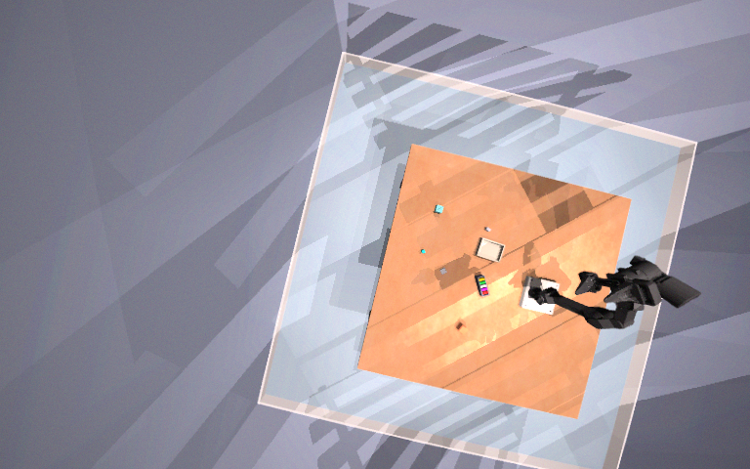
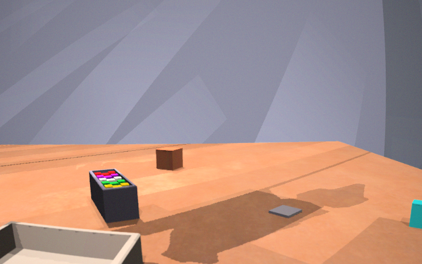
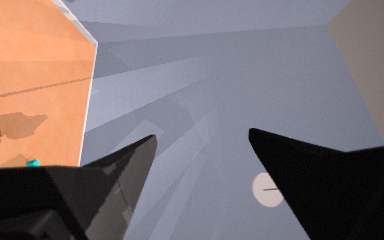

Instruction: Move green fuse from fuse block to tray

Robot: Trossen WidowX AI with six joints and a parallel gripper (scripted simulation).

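My gripper tip is 10 mm short of the green fuse, 90 mm to the right of it and 590 mm above it. Round my gripper tip: flat grey tile: 220 mm ahead, 60 mm to the left, 620 mm below; yellow fuse: 20 mm ahead, 70 mm to the left, 590 mm below; white tray: 10 mm behind, 100 mm to the right, 610 mm below.
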